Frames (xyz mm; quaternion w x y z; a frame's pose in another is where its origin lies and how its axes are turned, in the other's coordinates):
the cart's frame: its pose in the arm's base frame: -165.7 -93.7 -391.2 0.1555 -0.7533 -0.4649 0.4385
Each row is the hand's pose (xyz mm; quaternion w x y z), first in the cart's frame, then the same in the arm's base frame.
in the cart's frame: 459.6 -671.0 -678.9 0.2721 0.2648 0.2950 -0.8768
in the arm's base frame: 86.7 757.1 187.4 0.7634 0.1145 -0.6250 -0.1161
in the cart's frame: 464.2 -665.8 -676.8 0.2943 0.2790 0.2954 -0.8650
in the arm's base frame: 88.8 757.9 180.5 0.7726 0.0943 -0.6201 -0.0983
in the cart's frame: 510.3 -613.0 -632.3 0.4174 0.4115 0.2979 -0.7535
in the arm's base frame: 91.2 761.3 97.6 0.8437 -0.0308 -0.5349 0.0328
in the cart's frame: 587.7 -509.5 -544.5 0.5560 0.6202 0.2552 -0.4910
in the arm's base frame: 93.0 757.1 -58.6 0.8876 -0.2060 -0.3167 0.2635
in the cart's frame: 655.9 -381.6 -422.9 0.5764 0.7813 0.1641 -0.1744
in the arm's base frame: 79.8 726.7 -244.9 0.8309 -0.3036 -0.0312 0.4652
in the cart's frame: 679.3 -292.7 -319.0 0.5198 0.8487 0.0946 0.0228
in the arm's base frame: 50.5 682.1 -372.9 0.7541 -0.3117 0.1624 0.5548
